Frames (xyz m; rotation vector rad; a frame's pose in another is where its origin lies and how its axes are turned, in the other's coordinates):
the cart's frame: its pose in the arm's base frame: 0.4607 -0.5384 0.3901 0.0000 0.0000 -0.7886
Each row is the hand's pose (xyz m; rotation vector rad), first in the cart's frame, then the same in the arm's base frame.
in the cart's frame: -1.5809 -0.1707 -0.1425 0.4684 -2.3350 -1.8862
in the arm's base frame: -0.7747 0.4627 0.2476 0.4291 2.1575 1.6644
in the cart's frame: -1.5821 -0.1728 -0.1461 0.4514 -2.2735 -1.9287
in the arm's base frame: -0.7770 0.4621 0.2440 0.4254 2.1173 1.7273
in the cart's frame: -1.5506 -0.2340 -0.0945 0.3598 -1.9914 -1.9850
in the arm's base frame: -0.7982 0.3966 0.2956 0.4398 2.0084 2.0331
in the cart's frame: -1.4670 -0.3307 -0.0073 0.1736 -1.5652 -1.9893
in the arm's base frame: -0.8079 0.2692 0.3828 0.5171 1.7727 2.5100
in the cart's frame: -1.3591 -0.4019 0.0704 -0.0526 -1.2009 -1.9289
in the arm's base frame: -0.7823 0.1424 0.4605 -0.6041 -1.2897 -2.5899
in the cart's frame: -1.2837 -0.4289 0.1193 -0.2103 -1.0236 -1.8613
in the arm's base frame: -0.7483 0.0699 0.5094 -0.6917 -1.0177 -2.5555
